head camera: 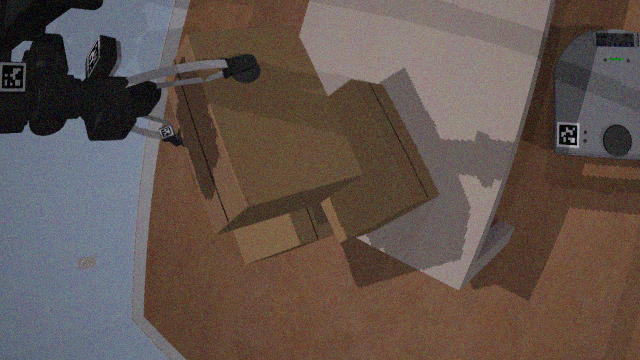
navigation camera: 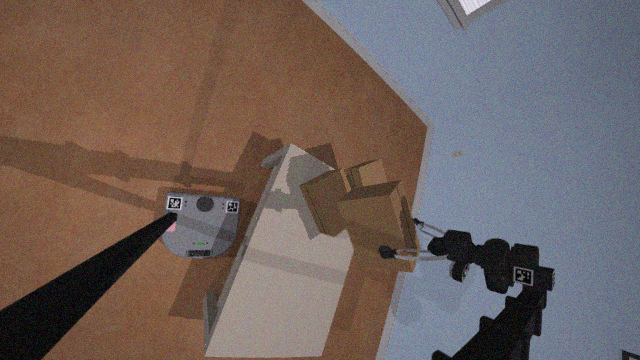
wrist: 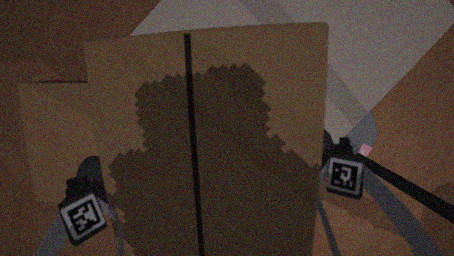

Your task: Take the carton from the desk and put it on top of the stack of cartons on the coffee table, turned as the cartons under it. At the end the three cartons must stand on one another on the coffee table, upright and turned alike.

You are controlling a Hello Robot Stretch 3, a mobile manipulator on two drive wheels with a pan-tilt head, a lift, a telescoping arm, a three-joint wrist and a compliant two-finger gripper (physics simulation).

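Places are measured from the robot's base along level axes (x ahead, y left, z up), in centimetres.
Pixels of known places: gripper, fingertip midpoint: (wrist: 204, 162); robot's base at its link origin: (head camera: 615, 138) (navigation camera: 204, 203).
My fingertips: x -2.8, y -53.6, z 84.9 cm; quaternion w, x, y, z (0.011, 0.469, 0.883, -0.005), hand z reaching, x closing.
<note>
For each thing: its top centre in the pictures, then the offset to it from my fingertips. Level surfaces: height alone.
- brown carton at its top centre: (head camera: 196, 123) (navigation camera: 408, 230) dz +7.2, dx +2.4, dy +4.0 cm
- white coffee table at its surface level: dz -39.9 cm
- second carton at its top centre: (head camera: 345, 162) (navigation camera: 338, 202) dz -27.9, dx +9.5, dy +2.7 cm
- third carton at its top centre: (head camera: 251, 201) (wrist: 67, 147) (navigation camera: 376, 186) dz -27.9, dx +19.1, dy -21.3 cm
My gripper (head camera: 209, 102) (navigation camera: 402, 237) (wrist: 204, 162) is shut on a brown carton (head camera: 295, 155) (navigation camera: 372, 210) (wrist: 225, 120), one finger on each side, and holds it up near the coffee table's end. The carton's black seam faces the wrist camera. The white coffee table (head camera: 465, 90) (navigation camera: 290, 300) (wrist: 390, 55) bears a second carton (head camera: 390, 175) (navigation camera: 325, 200) near its corner. A third carton (head camera: 265, 237) (navigation camera: 372, 172) shows partly past the held one, turned differently from the second. The held carton hides how these two meet. The desk does not show.
The robot's grey base (head camera: 595, 95) (navigation camera: 200, 227) stands beyond the coffee table's long side. A blue wall (head camera: 75, 200) (navigation camera: 550, 125) runs behind the wrist and arm. A framed panel (navigation camera: 460, 17) is at the top of the navigation view.
</note>
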